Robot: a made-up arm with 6 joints.
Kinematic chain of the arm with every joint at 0, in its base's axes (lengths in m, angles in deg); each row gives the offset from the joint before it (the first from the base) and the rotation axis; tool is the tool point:
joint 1: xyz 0 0 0.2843 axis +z
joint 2: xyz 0 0 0 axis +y
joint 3: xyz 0 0 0.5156 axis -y
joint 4: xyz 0 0 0 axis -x
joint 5: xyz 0.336 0 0 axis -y
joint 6: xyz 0 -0.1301 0 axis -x
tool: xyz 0 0 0
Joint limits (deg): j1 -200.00..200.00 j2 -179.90..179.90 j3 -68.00..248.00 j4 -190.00..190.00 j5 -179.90..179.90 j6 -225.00..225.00
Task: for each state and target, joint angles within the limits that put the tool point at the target. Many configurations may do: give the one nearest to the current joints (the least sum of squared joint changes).
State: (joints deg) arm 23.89 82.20 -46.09 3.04 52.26 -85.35
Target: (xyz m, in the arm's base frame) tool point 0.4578 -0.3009 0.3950
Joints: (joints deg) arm -19.83 41.31 -18.07 10.93 52.26 -85.35
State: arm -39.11 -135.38 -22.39 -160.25 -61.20 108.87
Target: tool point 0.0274 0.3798 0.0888
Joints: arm -75.21 -159.43 -30.52 -161.59 -61.20 108.87
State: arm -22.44 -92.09 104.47 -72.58 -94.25 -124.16
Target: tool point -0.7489 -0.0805 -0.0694
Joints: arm 1.05 -100.84 144.02 -59.14 -94.25 -124.16
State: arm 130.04 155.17 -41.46 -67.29 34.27 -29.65
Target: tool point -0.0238 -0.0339 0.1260
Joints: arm 124.08 178.53 -66.71 -107.31 34.27 -29.65
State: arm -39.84 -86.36 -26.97 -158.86 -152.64 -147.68
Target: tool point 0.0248 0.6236 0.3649
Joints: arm -80.37 -115.60 3.18 -171.90 -152.64 -147.68
